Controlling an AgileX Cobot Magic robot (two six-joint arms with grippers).
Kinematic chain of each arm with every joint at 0, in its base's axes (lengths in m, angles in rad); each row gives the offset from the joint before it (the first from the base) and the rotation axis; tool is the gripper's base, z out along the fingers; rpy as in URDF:
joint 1: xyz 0 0 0.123 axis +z
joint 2: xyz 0 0 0 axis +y
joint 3: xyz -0.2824 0 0.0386 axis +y
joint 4: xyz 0.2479 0 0.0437 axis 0.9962 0 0.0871
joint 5: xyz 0 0 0 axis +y
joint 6: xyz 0.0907 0 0.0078 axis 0.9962 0 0.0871
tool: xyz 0 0 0 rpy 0 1.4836 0
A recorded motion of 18 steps. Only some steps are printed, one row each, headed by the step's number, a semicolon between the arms.
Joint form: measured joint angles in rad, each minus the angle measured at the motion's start. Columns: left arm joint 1, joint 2, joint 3, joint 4, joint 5, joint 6; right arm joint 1, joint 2, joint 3, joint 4, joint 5, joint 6.
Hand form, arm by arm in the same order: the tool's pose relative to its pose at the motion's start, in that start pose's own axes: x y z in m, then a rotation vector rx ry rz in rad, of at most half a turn. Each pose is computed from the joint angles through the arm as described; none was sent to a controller.
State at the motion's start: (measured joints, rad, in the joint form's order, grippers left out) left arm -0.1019 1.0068 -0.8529 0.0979 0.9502 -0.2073; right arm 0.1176 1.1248 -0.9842 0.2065 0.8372 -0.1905
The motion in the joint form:
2: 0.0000 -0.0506 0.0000 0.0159 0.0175 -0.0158; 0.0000 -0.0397 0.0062 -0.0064 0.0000 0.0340
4: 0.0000 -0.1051 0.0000 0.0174 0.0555 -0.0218; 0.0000 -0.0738 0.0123 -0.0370 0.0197 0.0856
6: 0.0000 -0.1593 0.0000 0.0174 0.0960 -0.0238; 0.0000 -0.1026 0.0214 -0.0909 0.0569 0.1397
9: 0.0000 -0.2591 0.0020 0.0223 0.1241 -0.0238; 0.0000 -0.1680 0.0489 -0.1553 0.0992 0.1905
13: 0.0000 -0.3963 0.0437 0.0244 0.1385 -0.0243; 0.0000 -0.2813 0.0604 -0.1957 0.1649 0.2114
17: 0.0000 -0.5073 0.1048 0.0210 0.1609 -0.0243; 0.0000 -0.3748 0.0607 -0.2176 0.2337 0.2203
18: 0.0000 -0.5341 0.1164 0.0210 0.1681 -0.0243; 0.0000 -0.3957 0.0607 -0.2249 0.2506 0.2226
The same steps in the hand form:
2: 0.0047 0.0030 -0.0126 -0.0087 -0.0355 -0.0110; 0.0025 0.0013 -0.0107 0.0059 -0.0323 0.0247
4: 0.0123 0.0056 -0.0257 -0.0096 -0.0523 -0.0214; 0.0072 0.0011 -0.0195 0.0259 -0.0373 0.0525
6: 0.0209 0.0081 -0.0382 -0.0096 -0.0661 -0.0286; 0.0144 -0.0010 -0.0260 0.0631 -0.0158 0.0709
9: 0.0345 0.0124 -0.0598 -0.0042 -0.1357 -0.0357; 0.0282 -0.0028 -0.0389 0.1118 -0.0086 0.0805
13: 0.0596 0.0178 -0.0766 0.0064 -0.2158 -0.0445; 0.0447 -0.0006 -0.0667 0.1443 -0.0435 0.0740
17: 0.0849 0.0217 -0.0795 0.0131 -0.2423 -0.0508; 0.0601 0.0020 -0.0899 0.1635 -0.0675 0.0704
18: 0.0907 0.0227 -0.0806 0.0141 -0.2501 -0.0523; 0.0640 0.0023 -0.0949 0.1701 -0.0714 0.0695

